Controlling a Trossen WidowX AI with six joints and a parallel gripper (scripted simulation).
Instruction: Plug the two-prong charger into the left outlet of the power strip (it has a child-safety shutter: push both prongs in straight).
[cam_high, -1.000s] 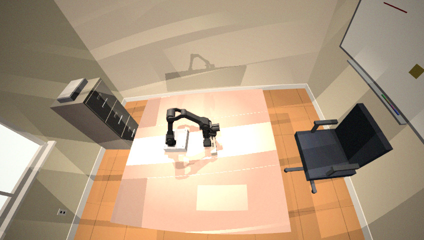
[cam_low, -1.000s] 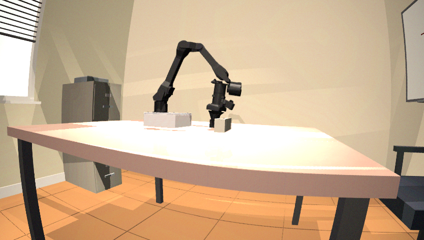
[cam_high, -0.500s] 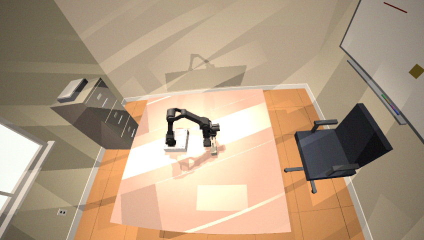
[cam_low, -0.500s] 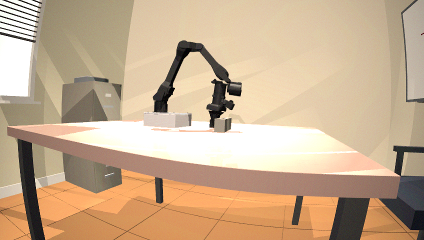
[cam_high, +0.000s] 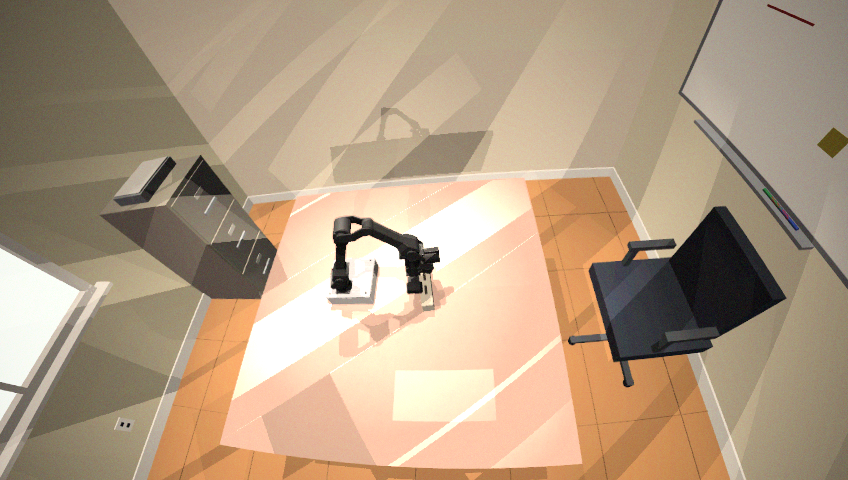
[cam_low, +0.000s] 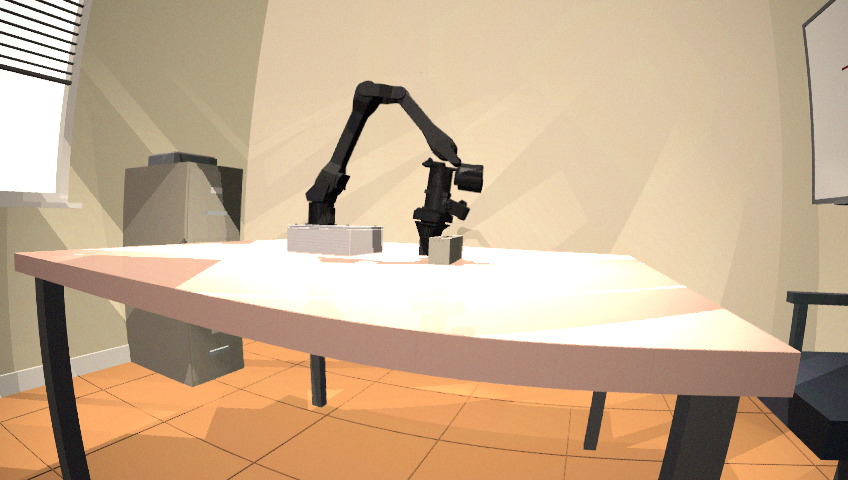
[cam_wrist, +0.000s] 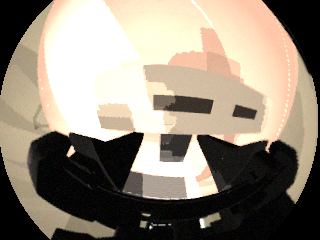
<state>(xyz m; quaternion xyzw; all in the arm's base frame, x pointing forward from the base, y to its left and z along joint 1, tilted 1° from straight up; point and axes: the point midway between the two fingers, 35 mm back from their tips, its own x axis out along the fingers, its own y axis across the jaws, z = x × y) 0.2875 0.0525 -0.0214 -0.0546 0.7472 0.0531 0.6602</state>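
Now: gripper tip 2 cm short of the two-prong charger and 1 cm below it.
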